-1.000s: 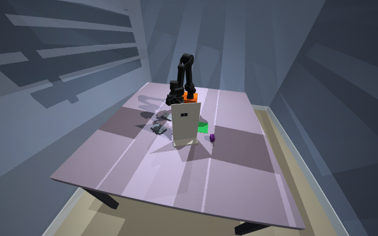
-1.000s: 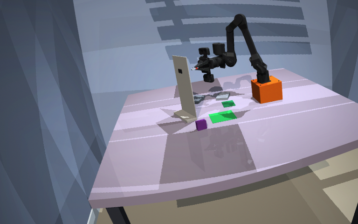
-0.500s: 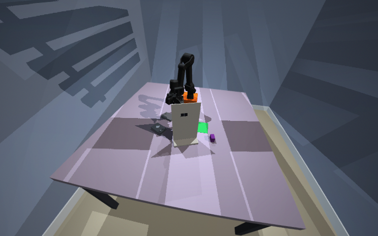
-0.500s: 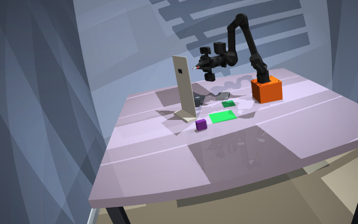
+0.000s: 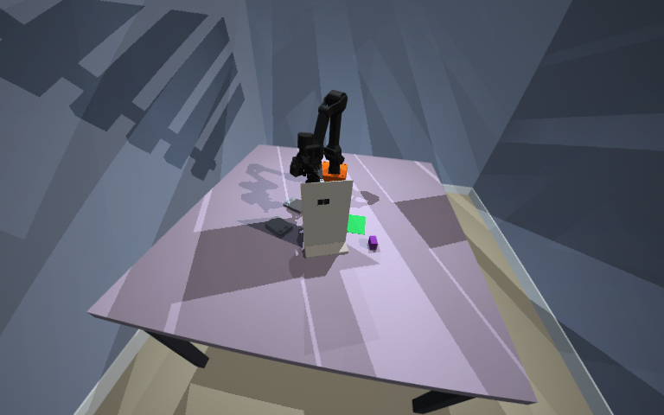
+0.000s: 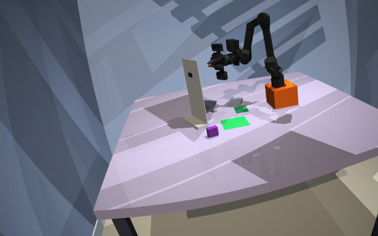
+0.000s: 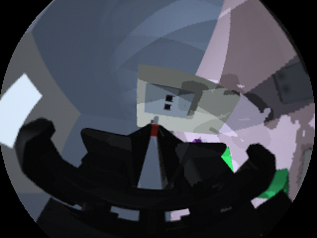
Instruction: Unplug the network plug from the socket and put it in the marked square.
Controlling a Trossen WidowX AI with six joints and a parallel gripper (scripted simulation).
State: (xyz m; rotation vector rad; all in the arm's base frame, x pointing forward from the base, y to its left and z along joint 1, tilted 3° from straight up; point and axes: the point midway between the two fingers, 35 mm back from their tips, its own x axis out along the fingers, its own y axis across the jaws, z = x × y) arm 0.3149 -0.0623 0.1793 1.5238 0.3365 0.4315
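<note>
Now: gripper tip 5 cm past the bright green square, 14 cm to the right of it and 26 cm above it. The rest, counted from my gripper tip: network plug: right at my gripper tip; beige panel: 10 cm ahead, 2 cm to the left, 12 cm below.
</note>
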